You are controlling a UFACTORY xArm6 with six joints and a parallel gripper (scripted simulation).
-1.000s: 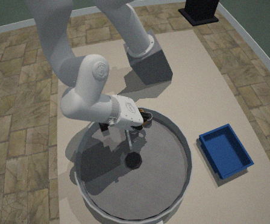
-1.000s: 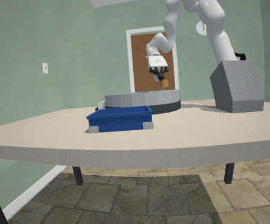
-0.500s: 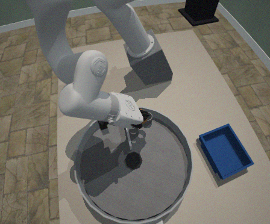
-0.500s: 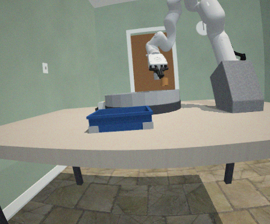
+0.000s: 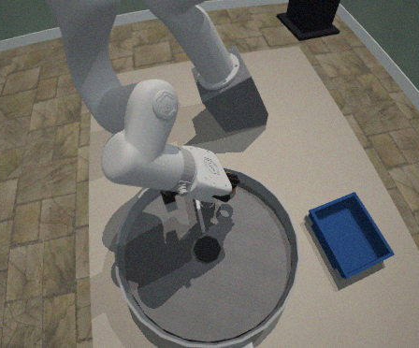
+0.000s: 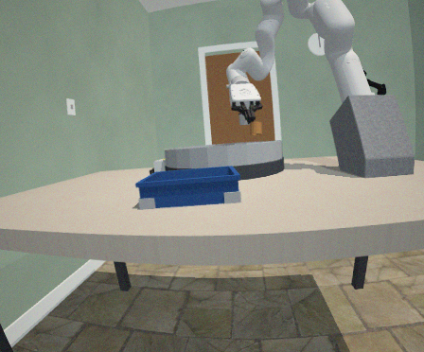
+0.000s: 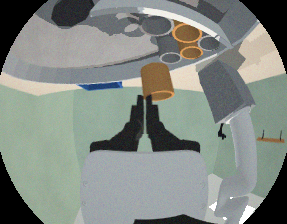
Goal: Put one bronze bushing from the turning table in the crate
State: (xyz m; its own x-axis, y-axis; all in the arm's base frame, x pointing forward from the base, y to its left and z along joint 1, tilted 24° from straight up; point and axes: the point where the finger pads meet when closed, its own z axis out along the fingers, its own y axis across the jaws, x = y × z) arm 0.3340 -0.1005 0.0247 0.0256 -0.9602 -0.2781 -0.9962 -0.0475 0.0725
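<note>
Now: the blue crate 27 cm to the left of my hand, 18 cm ahead of it and 16 cm below it. From my hand the other things lie so: grey turning table: 13 cm below, 9 cm to the right, 9 cm ahead.
</note>
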